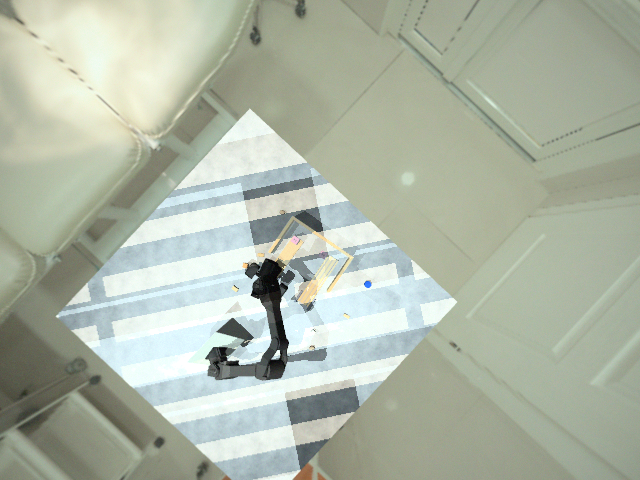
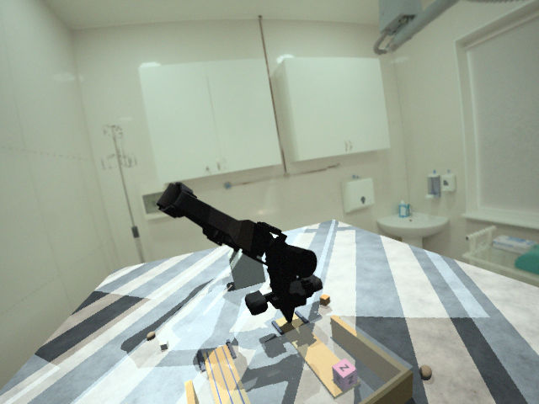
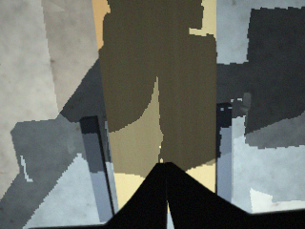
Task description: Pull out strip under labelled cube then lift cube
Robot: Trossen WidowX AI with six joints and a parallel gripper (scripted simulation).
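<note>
The orange cube is 12 cm to the left of my gripper tip and 2 cm behind it. The rest, counted from my gripper tip: white cube 30 cm to the right, 8 cm behind; then blue dot 38 cm to the right, 24 cm ahead.
</note>
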